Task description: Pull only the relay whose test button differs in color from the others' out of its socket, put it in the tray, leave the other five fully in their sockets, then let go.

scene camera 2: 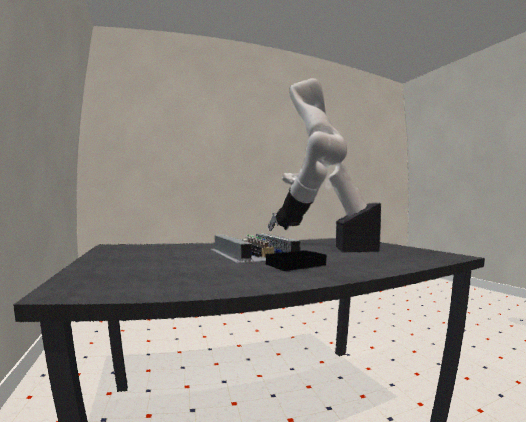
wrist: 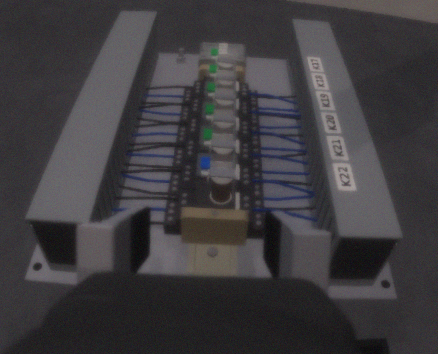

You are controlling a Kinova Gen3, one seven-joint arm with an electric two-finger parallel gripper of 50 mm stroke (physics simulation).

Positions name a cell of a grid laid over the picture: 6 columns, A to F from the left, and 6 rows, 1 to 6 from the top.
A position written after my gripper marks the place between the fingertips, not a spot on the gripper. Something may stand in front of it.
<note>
I see my gripper (scene camera 2: D4) and a pale mounting panel (wrist: C5).
My gripper also shows in the wrist view (wrist: C4).
</note>
